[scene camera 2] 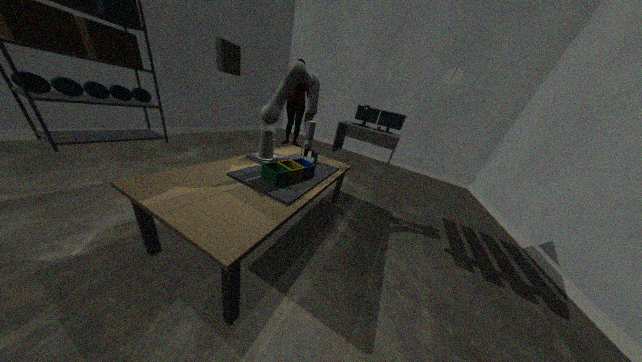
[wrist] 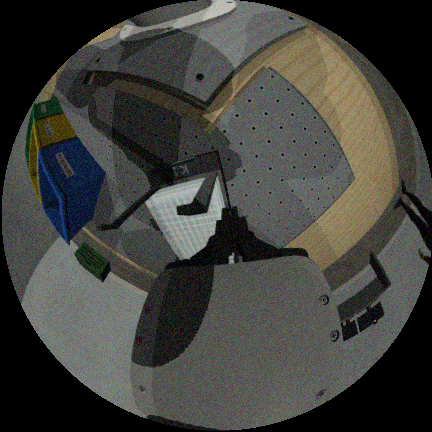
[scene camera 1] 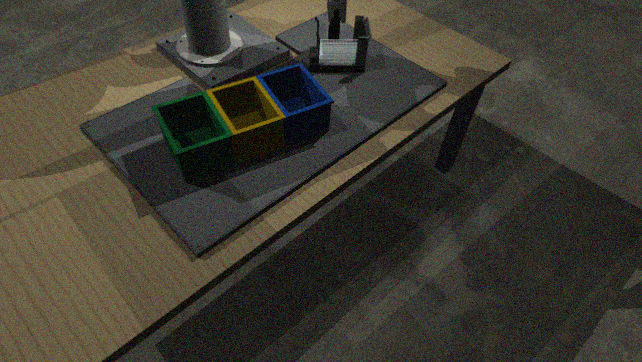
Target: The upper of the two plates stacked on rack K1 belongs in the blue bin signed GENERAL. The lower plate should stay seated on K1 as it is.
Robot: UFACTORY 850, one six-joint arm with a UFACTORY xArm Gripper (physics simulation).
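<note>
Rack K1 [scene camera 1: 361,37] [wrist: 200,162] is a small dark holder on the perforated board. Pale, grid-patterned plates [scene camera 1: 338,52] [wrist: 167,212] sit tilted in it; the upper and lower plate cannot be told apart clearly. The blue bin [scene camera 1: 307,125] [scene camera 2: 306,168] [wrist: 75,180] stands beside the rack, at the end of the bin row. It has a pale sign in the wrist view, too blurred to read. My gripper [scene camera 1: 334,34] [wrist: 231,217] is shut with nothing between its fingers. Its tips are at the rack's plates; whether they touch is unclear.
The yellow bin [scene camera 1: 260,142] and green bin [scene camera 1: 205,160] adjoin the blue bin on the dark board [scene camera 1: 200,227]. The arm's base plate [scene camera 1: 255,50] is behind them. A person [scene camera 2: 295,107] stands behind the arm, near a desk [scene camera 2: 367,135] with monitors.
</note>
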